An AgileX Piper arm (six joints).
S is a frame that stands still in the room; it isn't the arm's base.
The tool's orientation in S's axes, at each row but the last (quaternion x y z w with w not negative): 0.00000 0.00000 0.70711 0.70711; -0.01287 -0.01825 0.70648 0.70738; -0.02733 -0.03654 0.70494 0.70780; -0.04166 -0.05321 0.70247 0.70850; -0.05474 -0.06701 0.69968 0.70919; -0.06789 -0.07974 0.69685 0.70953; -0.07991 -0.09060 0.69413 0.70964; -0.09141 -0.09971 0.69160 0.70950; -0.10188 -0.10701 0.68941 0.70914; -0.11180 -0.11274 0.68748 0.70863; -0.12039 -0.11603 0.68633 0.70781; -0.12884 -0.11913 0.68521 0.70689
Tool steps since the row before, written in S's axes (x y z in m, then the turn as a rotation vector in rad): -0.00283 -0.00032 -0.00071 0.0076 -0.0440 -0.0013; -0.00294 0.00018 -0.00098 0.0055 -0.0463 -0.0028; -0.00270 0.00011 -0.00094 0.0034 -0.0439 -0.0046; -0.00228 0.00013 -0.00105 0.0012 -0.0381 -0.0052; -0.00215 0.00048 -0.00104 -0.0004 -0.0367 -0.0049; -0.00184 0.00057 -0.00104 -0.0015 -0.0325 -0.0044; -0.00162 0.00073 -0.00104 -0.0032 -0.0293 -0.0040; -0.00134 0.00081 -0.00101 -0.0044 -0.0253 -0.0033; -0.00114 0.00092 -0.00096 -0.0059 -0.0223 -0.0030; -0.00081 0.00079 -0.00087 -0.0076 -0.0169 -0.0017; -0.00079 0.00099 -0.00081 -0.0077 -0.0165 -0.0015; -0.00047 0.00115 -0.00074 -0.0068 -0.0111 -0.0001
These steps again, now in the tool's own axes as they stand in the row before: -0.00032 0.00283 -0.00071 -0.0440 -0.0076 -0.0013; 0.00017 0.00298 -0.00085 -0.0463 -0.0054 -0.0027; 0.00009 0.00277 -0.00069 -0.0439 -0.0032 -0.0043; 0.00010 0.00240 -0.00074 -0.0382 -0.0009 -0.0047; 0.00044 0.00230 -0.00066 -0.0368 0.0007 -0.0042; 0.00052 0.00203 -0.00064 -0.0326 0.0017 -0.0035; 0.00068 0.00184 -0.00063 -0.0294 0.0034 -0.0028; 0.00076 0.00158 -0.00062 -0.0254 0.0044 -0.0018; 0.00088 0.00140 -0.00059 -0.0225 0.0059 -0.0011; 0.00076 0.00107 -0.00057 -0.0171 0.0072 0.0007; 0.00097 0.00104 -0.00049 -0.0167 0.0073 0.0009; 0.00114 0.00073 -0.00051 -0.0113 0.0061 0.0020
